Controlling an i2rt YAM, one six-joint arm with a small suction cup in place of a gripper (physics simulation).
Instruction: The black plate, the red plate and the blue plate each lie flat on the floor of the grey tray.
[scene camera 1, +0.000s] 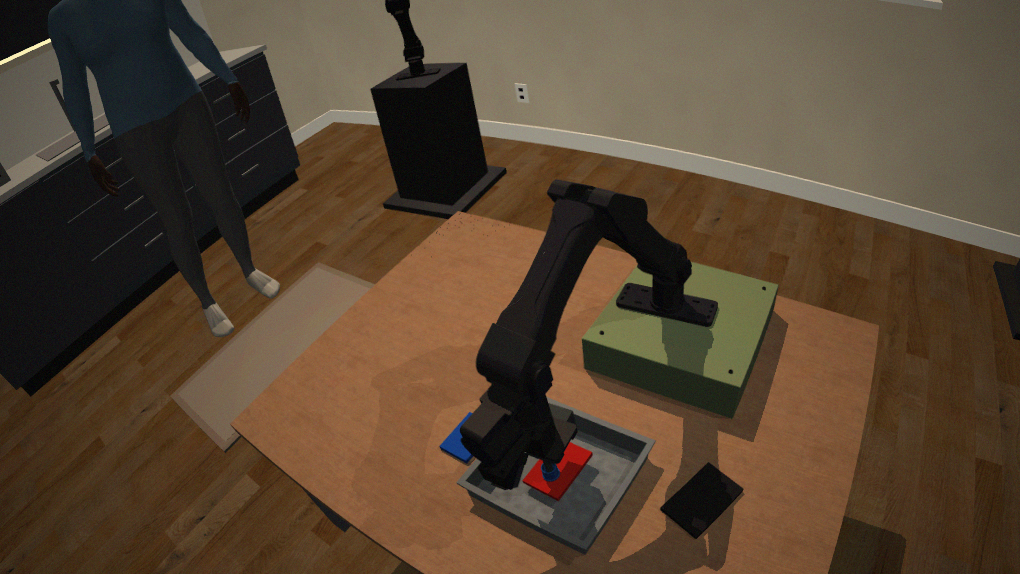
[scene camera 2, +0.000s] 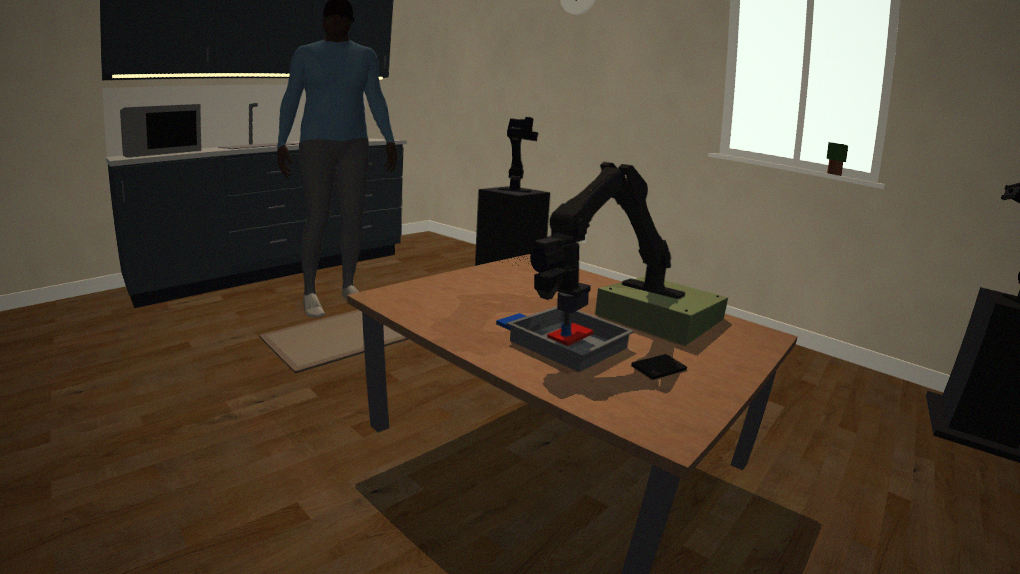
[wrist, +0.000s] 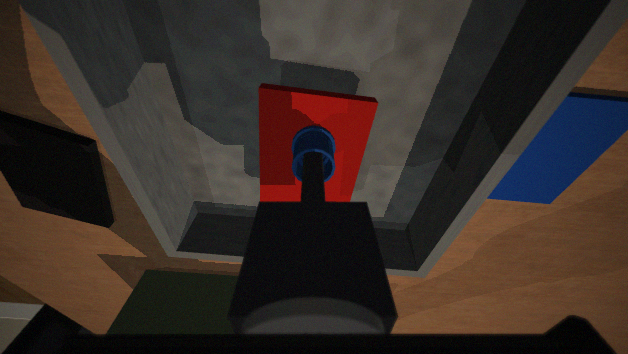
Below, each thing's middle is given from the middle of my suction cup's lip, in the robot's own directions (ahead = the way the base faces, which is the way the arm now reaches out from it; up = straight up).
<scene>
I see the blue plate (wrist: 580, 130) 3 cm behind my suction cup, 18 cm to the right of it and 4 cm below it. From my suction cup the other things lie so: grey tray (scene camera 1: 576, 520) 1 cm behind, 1 cm to the left, 2 cm below; red plate (scene camera 1: 575, 458) 2 cm behind, 1 cm below; black plate (scene camera 1: 709, 493) 5 cm behind, 25 cm to the left, 4 cm below.
</scene>
